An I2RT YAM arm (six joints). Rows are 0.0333 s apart.
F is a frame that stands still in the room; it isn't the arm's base.
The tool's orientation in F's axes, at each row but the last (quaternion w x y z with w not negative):
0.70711, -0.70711, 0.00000, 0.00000
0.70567, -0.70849, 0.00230, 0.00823
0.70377, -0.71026, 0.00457, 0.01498
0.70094, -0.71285, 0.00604, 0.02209
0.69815, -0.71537, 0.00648, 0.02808
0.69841, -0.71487, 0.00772, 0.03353
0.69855, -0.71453, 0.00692, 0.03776
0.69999, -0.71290, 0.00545, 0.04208
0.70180, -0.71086, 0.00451, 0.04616
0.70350, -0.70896, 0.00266, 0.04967
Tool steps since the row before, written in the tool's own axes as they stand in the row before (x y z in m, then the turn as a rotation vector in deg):
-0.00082, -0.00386, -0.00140, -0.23, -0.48, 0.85
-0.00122, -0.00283, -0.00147, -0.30, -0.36, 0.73
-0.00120, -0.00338, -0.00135, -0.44, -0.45, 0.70
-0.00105, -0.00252, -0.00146, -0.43, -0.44, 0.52
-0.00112, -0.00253, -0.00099, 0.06, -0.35, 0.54
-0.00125, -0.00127, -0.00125, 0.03, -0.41, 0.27
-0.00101, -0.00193, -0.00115, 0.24, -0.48, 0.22
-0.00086, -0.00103, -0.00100, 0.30, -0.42, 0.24
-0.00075, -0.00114, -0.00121, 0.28, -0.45, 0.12
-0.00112, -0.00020, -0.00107, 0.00, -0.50, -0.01
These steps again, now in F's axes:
-0.00082, -0.00140, 0.00386, -0.23, 0.85, 0.48
-0.00117, -0.00147, 0.00285, -0.30, 0.73, 0.36
-0.00109, -0.00134, 0.00342, -0.44, 0.70, 0.46
-0.00092, -0.00144, 0.00258, -0.42, 0.52, 0.45
-0.00096, -0.00096, 0.00260, 0.06, 0.55, 0.33
-0.00113, -0.00126, 0.00137, 0.04, 0.28, 0.40
-0.00084, -0.00115, 0.00201, 0.26, 0.24, 0.46
-0.00074, -0.00102, 0.00110, 0.31, 0.26, 0.39
-0.00059, -0.00123, 0.00120, 0.30, 0.14, 0.43
-0.00103, -0.00114, 0.00029, 0.04, 0.00, 0.50

